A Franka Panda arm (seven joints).
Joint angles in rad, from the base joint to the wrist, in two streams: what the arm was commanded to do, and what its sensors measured. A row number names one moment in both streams.
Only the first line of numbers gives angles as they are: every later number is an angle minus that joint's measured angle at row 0.
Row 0, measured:
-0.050, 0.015, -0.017, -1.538, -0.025, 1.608, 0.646
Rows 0 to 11, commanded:
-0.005, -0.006, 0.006, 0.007, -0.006, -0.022, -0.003
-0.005, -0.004, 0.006, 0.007, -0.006, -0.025, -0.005
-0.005, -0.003, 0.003, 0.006, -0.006, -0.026, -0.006
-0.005, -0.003, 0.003, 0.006, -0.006, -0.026, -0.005
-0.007, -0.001, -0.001, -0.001, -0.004, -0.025, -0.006
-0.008, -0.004, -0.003, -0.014, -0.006, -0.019, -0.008
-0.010, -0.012, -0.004, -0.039, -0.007, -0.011, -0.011
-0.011, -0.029, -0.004, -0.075, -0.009, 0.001, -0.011
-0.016, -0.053, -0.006, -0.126, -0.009, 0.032, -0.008
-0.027, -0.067, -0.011, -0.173, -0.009, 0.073, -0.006
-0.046, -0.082, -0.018, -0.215, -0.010, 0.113, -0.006
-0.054, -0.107, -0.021, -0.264, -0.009, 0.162, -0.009
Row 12, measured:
-0.019, -0.018, -0.012, -0.099, -0.003, 0.038, 0.000
